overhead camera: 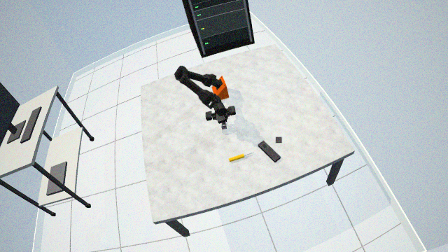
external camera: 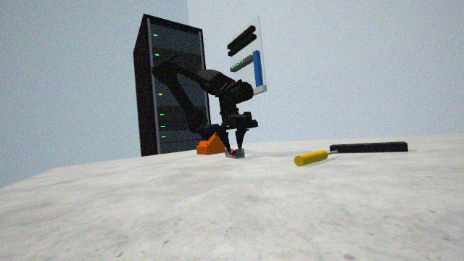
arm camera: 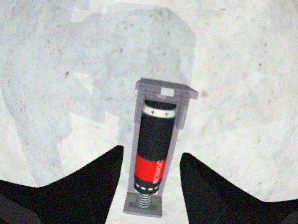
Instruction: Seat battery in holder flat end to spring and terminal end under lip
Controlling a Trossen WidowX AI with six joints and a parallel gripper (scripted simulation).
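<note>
The battery lies 1 cm below my gripper tip. The rest, counted from my gripper tip: black bar: 32 cm ahead, 20 cm to the left, 1 cm below; yellow-handled screwdriver: 29 cm ahead, 4 cm to the left, 1 cm below; dark square: 28 cm to the left, 26 cm ahead, 2 cm below.
</note>
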